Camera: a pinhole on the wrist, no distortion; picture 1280 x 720 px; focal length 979.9 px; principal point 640.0 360.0 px. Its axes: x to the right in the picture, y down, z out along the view. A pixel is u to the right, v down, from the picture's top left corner.
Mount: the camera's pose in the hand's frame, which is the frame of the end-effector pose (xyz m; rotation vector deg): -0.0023 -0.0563 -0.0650 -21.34 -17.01 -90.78
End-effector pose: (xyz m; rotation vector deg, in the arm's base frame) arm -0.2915 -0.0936 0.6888 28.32 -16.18 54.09
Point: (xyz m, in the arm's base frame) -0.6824 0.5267 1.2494
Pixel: outside the picture
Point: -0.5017 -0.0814 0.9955
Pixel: 274.0 358.6
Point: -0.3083 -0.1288 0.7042
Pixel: 537.0 80.1
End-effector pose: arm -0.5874 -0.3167 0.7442 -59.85 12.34 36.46
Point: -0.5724 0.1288 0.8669
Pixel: 839.8 561.6
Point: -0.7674 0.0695 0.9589
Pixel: 817.2 143.0
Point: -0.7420 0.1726 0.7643
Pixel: 536.5 399.3
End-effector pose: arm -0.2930 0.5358 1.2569 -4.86 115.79 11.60
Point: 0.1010 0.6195 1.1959
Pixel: 917.6 55.7
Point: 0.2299 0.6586 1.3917
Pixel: outside the picture
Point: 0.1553 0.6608 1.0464
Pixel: 911.5 306.7
